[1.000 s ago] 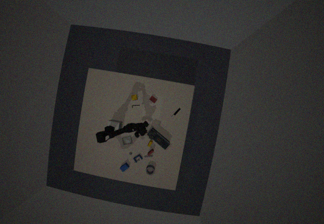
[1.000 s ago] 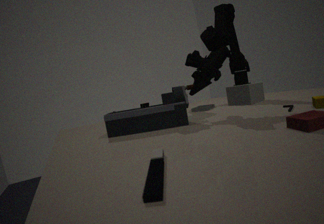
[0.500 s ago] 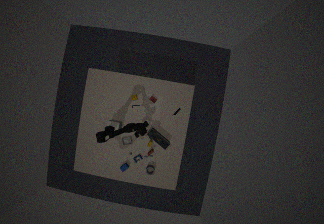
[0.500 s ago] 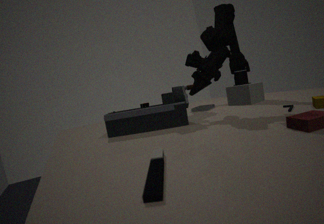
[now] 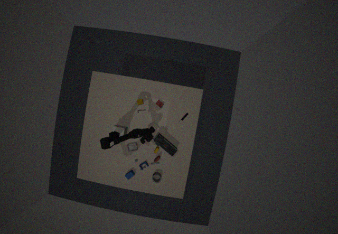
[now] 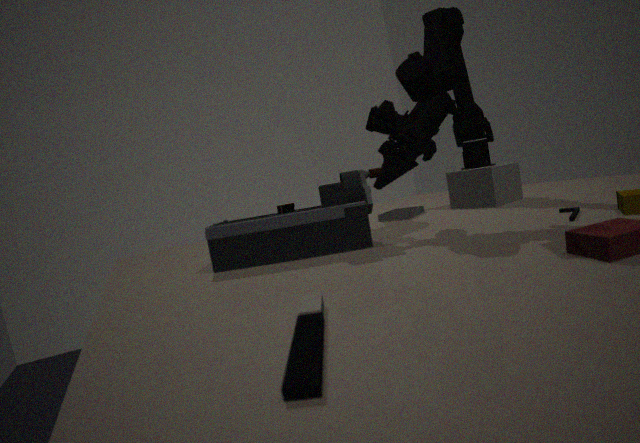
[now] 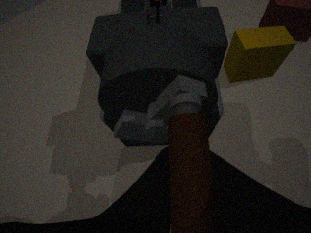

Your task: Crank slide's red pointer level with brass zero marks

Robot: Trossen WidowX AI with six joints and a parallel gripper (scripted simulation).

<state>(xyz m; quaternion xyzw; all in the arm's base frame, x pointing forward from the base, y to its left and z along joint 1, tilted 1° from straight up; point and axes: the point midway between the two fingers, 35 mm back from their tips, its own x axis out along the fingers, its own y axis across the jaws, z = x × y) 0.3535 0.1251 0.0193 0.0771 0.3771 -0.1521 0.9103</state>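
The brown crank handle lies 3 cm above my gripper tip and 2 cm behind it. From my gripper tip the other things lie so: red pointer (15 cm ahead, 4 cm to the right, 1 cm below); grey plate (21 cm to the right, 18 cm behind, 8 cm below); blue piece (52 cm to the right, 10 cm behind, 7 cm below).
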